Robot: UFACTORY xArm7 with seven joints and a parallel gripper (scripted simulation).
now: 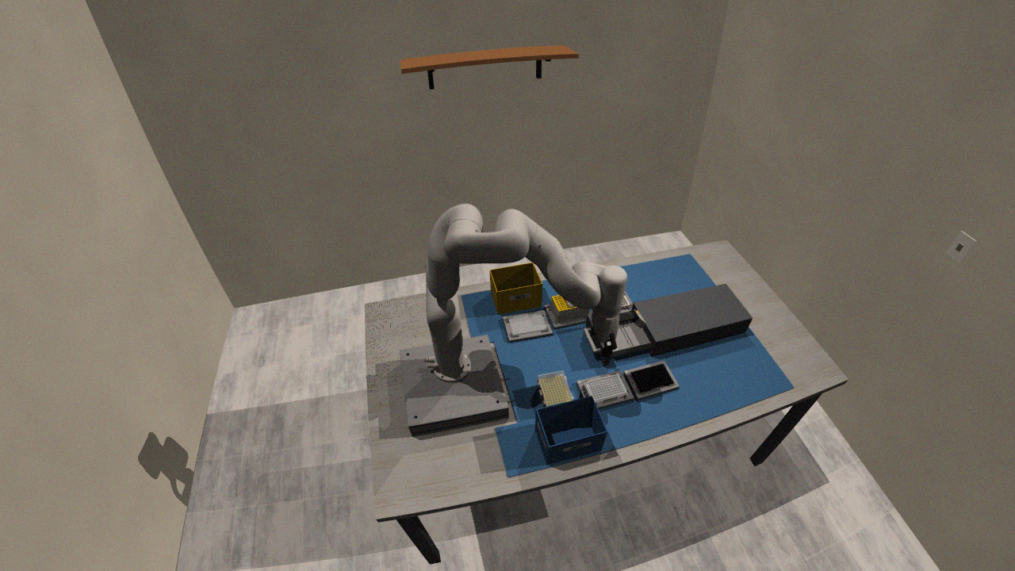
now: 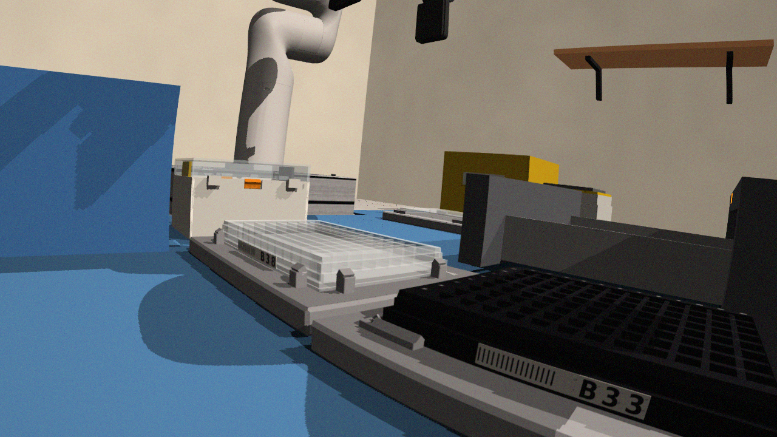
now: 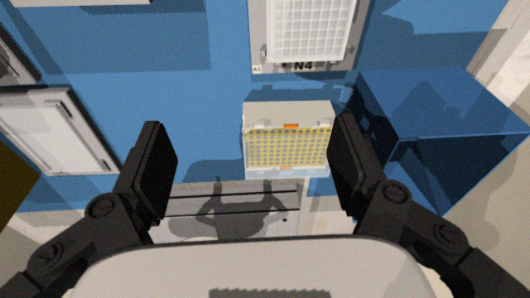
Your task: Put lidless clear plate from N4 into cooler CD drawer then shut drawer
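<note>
Now: hand 3 cm short of the clear plate, 6 cm to the left of it and 17 cm above it. From my hand the other things lie so: grey work nest (3 cm ahead, 6 cm to the right, 19 cm below); then black plate b33 (20 cm ahead, 3 cm to the right, 17 cm below); then tip box (14 cm behind, 7 cm to the right, 15 cm below).
</note>
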